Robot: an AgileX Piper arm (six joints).
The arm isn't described. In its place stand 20 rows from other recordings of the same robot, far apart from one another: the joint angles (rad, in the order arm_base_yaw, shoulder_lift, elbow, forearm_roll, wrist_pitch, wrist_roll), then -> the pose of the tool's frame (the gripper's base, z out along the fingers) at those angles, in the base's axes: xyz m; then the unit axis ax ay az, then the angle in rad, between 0 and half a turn.
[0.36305, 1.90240, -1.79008, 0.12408, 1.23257, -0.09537] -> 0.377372, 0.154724, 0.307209, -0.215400, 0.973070, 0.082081, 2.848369
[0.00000, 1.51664, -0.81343, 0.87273, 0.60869, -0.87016] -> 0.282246, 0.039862, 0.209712, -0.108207, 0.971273, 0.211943, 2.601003
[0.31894, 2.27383, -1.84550, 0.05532, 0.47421, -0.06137] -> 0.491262, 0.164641, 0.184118, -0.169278, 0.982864, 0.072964, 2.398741
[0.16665, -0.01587, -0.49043, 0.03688, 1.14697, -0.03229] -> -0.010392, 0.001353, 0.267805, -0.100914, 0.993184, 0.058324, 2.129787
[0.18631, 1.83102, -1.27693, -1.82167, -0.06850, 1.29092] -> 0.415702, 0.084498, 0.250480, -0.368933, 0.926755, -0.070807, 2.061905
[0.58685, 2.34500, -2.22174, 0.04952, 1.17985, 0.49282] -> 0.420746, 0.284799, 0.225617, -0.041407, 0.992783, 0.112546, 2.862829
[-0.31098, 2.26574, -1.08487, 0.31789, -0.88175, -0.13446] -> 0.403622, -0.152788, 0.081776, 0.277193, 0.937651, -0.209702, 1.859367
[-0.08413, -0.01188, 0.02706, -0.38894, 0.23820, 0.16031] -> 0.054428, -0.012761, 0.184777, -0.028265, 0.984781, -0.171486, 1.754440
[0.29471, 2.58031, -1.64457, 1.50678, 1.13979, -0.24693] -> 0.419125, 0.213451, 0.034993, -0.205441, -0.807761, -0.552554, 2.811636
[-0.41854, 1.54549, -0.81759, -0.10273, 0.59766, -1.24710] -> 0.249567, -0.116760, 0.188225, -0.431960, 0.889887, -0.146672, 2.971597
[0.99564, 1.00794, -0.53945, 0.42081, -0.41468, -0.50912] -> 0.128242, 0.170290, 0.309610, -0.432169, 0.839802, 0.328576, 1.691262
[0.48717, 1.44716, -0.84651, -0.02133, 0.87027, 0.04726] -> 0.221295, 0.115554, 0.214596, -0.224115, 0.974427, 0.016282, 2.956535
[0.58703, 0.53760, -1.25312, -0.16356, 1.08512, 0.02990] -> 0.025765, 0.001401, 0.471794, -0.257168, 0.957522, 0.130443, 1.867584
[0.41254, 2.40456, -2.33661, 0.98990, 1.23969, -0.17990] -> 0.443711, 0.272721, 0.264366, -0.183274, 0.854419, 0.486188, 2.945526
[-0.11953, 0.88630, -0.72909, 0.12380, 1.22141, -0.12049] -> 0.128518, -0.004801, 0.283776, 0.012536, 0.998957, 0.043898, 2.850135
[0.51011, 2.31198, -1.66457, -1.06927, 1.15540, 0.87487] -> 0.431061, 0.157522, 0.137208, -0.081568, 0.913867, -0.397736, 2.657975
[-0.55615, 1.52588, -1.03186, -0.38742, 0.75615, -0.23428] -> 0.244717, -0.179891, 0.248535, 0.045363, 0.973592, -0.223743, 2.895608
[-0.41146, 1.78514, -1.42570, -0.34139, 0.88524, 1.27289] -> 0.341484, -0.174743, 0.265055, 0.688773, 0.722946, -0.054238, 2.643074
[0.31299, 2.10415, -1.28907, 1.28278, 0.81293, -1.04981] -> 0.373305, 0.187419, 0.140507, -0.193126, 0.890121, 0.412779, 2.800118
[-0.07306, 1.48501, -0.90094, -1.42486, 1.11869, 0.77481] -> 0.267816, -0.100805, 0.278058, 0.039685, 0.826568, -0.561437, 2.771573
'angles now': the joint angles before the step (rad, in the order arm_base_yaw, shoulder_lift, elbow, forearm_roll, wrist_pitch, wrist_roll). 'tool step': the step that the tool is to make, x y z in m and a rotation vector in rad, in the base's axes. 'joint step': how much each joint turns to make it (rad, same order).
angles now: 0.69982 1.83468 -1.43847 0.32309 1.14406 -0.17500
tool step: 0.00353 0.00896 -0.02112 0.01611 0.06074 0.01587
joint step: 0.00002 0.06127 0.00001 0.06118 -0.01251 -0.04277
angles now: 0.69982 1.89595 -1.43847 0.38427 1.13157 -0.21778
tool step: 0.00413 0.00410 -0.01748 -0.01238 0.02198 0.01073
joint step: 0.00000 0.04678 0.00004 0.00942 -0.01595 -0.02128
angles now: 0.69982 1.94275 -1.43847 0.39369 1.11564 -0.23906
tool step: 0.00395 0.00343 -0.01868 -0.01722 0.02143 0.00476
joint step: 0.00001 0.04878 -0.00001 0.00476 -0.01788 -0.01389
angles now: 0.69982 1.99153 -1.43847 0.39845 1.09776 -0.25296
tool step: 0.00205 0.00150 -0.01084 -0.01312 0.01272 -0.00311
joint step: -0.00002 0.02777 0.00000 0.00000 -0.01023 -0.00046
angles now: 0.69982 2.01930 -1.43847 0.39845 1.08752 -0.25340
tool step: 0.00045 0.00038 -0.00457 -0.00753 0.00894 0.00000
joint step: 0.00000 0.01168 0.00001 0.00000 -0.00001 0.00000
